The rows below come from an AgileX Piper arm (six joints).
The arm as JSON. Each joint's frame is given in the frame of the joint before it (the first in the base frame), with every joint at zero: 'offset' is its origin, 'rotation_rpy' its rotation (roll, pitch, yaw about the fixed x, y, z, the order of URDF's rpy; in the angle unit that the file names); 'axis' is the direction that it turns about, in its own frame. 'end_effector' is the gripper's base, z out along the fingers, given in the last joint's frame.
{
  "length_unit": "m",
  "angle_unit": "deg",
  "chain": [
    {
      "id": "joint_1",
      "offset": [
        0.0,
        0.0,
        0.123
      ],
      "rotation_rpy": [
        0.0,
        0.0,
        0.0
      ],
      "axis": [
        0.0,
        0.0,
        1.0
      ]
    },
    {
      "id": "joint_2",
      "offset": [
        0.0,
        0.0,
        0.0
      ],
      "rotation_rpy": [
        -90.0,
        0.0,
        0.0
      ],
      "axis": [
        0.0,
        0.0,
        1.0
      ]
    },
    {
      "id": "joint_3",
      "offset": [
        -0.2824,
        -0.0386,
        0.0
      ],
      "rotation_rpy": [
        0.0,
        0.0,
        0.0
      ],
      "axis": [
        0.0,
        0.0,
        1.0
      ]
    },
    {
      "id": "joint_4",
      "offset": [
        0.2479,
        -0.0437,
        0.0
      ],
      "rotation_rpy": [
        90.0,
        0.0,
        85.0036
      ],
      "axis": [
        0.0,
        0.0,
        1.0
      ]
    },
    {
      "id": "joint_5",
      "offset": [
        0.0,
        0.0,
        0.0
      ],
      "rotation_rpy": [
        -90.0,
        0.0,
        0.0
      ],
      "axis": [
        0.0,
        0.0,
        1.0
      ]
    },
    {
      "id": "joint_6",
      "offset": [
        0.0,
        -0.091,
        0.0
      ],
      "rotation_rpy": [
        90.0,
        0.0,
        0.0
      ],
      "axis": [
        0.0,
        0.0,
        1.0
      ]
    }
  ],
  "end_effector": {
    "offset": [
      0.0,
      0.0,
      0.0
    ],
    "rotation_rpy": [
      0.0,
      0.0,
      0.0
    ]
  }
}
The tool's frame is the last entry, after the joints.
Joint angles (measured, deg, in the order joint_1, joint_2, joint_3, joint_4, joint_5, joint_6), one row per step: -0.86, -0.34, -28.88, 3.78, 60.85, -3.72; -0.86, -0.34, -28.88, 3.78, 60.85, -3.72; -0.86, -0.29, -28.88, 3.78, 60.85, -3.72; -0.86, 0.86, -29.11, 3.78, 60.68, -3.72; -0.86, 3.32, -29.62, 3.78, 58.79, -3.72; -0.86, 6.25, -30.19, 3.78, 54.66, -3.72; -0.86, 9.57, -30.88, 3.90, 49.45, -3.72; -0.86, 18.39, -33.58, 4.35, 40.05, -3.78; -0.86, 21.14, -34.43, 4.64, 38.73, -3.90; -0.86, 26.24, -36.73, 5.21, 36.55, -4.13; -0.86, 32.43, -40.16, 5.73, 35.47, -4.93; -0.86, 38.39, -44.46, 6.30, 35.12, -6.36; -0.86, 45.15, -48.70, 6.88, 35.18, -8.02; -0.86, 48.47, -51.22, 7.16, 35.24, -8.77; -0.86, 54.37, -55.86, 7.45, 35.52, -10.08; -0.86, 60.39, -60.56, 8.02, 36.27, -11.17
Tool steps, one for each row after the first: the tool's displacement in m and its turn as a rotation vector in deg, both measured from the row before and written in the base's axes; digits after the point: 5 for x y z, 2 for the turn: 0.00000, 0.00000, 0.00000, 0.00, 0.00, 0.00; 0.00014, 0.00000, 0.00001, 0.00, 0.05, 0.00; 0.00279, -0.00005, 0.00145, 0.02, 0.75, -0.01; 0.00725, -0.00021, 0.00515, 0.07, 0.06, -0.11; 0.01040, -0.00039, 0.00825, 0.11, -1.76, -0.24; 0.01239, -0.00038, 0.00990, 0.23, -2.57, -0.25; 0.03089, -0.00073, 0.02190, 0.57, -3.27, -0.42; 0.00944, 0.00002, 0.00367, 0.20, 0.58, 0.04; 0.01748, 0.00005, 0.00934, 0.39, 0.61, 0.07; 0.02155, 0.00003, 0.01065, -0.19, 1.64, 0.32; 0.02158, 0.00015, 0.01277, -0.73, 1.24, 0.65; 0.02666, 0.00014, 0.00746, -0.89, 2.48, 0.81; 0.01364, 0.00006, 0.00496, -0.38, 0.81, 0.38; 0.02521, -0.00007, 0.00749, -0.85, 1.45, 0.69; 0.02662, 0.00026, 0.00411, -0.36, 1.98, 0.70
